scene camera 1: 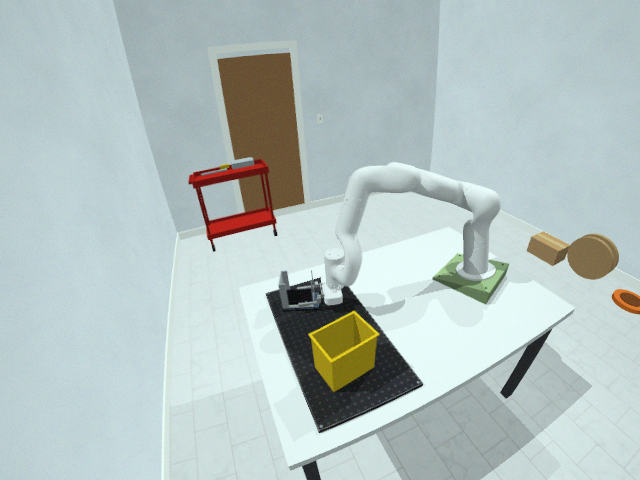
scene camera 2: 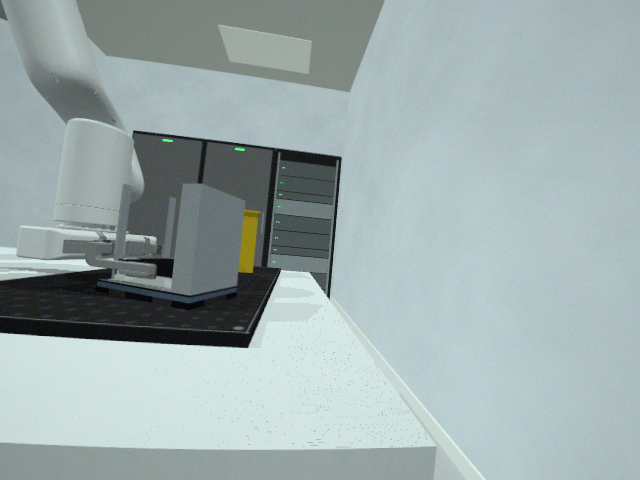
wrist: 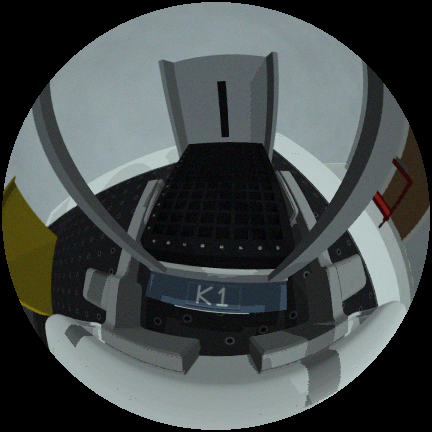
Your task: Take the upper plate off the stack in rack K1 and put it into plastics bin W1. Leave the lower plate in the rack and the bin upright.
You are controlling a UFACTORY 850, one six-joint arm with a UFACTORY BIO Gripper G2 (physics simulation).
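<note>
Rack K1 [scene camera 1: 283,290] [scene camera 2: 214,242] [wrist: 200,100] stands on the black board, with a tall grey back panel, thin front posts and a blue label strip. A black plate with a grid of wells [scene camera 1: 298,296] [scene camera 2: 165,266] [wrist: 220,215] lies level in it, on top of the stack. The lower plate cannot be told apart beneath it. My gripper [scene camera 1: 302,294] [scene camera 2: 155,260] [wrist: 221,195] is low at the rack, one finger along each long side of the upper plate, shut on it. The yellow bin W1 [scene camera 1: 343,364] [scene camera 2: 249,242] [wrist: 30,250] stands upright; its label does not show.
The black perforated board [scene camera 1: 361,395] [scene camera 2: 155,328] carries rack and bin on the white table [scene camera 1: 439,351] [scene camera 2: 217,397]. The arm's green base plate [scene camera 1: 483,291] is at the far right of the table. A red cart [scene camera 1: 240,225] stands on the floor near the door.
</note>
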